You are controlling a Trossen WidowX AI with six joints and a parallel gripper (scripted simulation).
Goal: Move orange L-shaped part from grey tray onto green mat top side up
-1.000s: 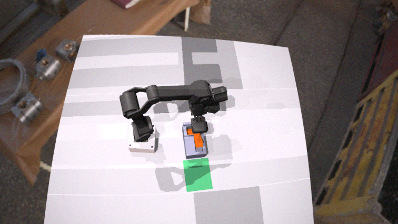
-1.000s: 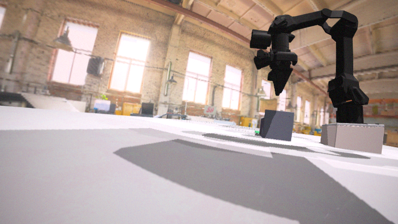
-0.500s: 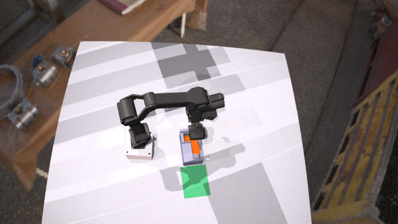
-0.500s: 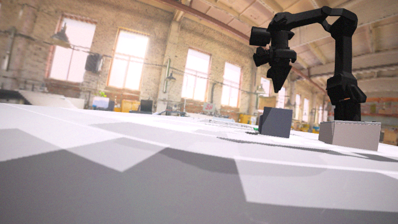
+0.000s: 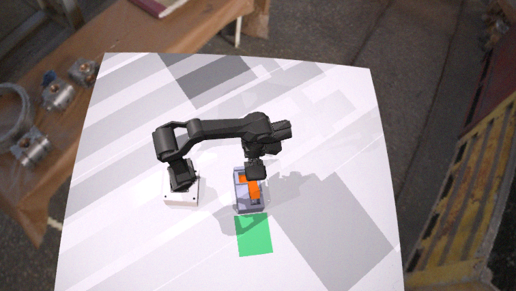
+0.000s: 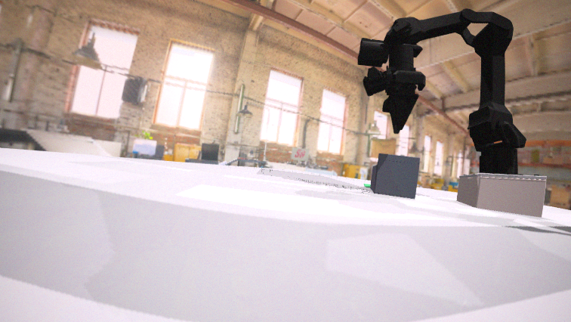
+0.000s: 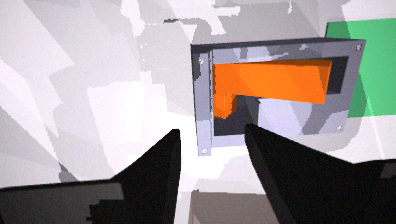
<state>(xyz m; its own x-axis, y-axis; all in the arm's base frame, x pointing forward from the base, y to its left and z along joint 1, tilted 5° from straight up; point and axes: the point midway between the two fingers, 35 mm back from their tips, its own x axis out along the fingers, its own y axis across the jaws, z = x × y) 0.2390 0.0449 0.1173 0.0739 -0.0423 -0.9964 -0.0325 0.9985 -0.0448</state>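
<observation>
Right now the orange L-shaped part is 10 mm behind my gripper tip, 50 mm to the right of it and 100 mm below it. The rest, counted from my gripper tip: green mat 220 mm to the right, 160 mm below.
</observation>
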